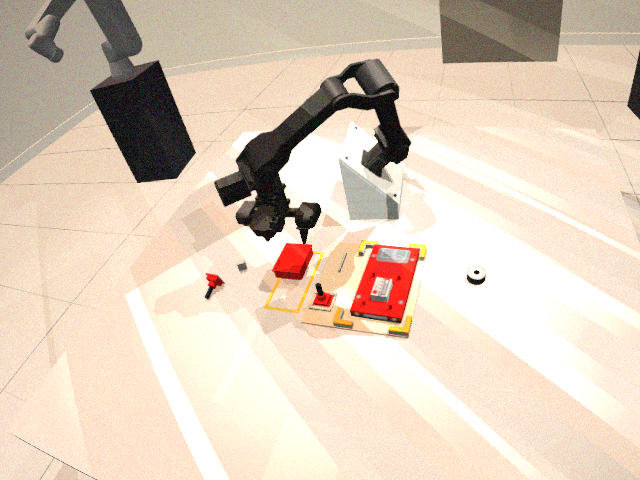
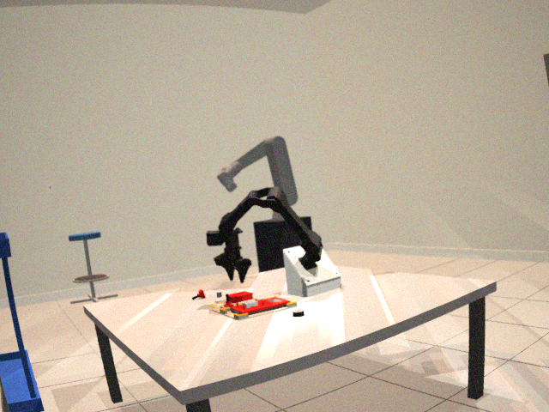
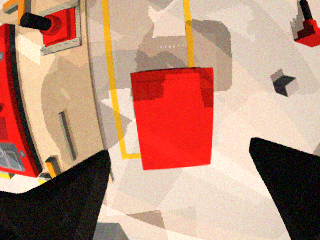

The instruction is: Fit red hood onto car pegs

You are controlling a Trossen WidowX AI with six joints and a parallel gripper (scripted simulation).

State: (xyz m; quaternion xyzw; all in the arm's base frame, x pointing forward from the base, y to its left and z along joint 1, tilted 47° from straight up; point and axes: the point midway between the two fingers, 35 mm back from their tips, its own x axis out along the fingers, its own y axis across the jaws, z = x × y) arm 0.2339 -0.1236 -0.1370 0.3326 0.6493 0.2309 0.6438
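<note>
My gripper tip is 6 cm above the red hood. Also, from my gripper tip: black-and-white wheel: 5 cm ahead, 42 cm to the left, 7 cm below; grey engine block: 11 cm ahead, 23 cm to the left, 5 cm below.
</note>
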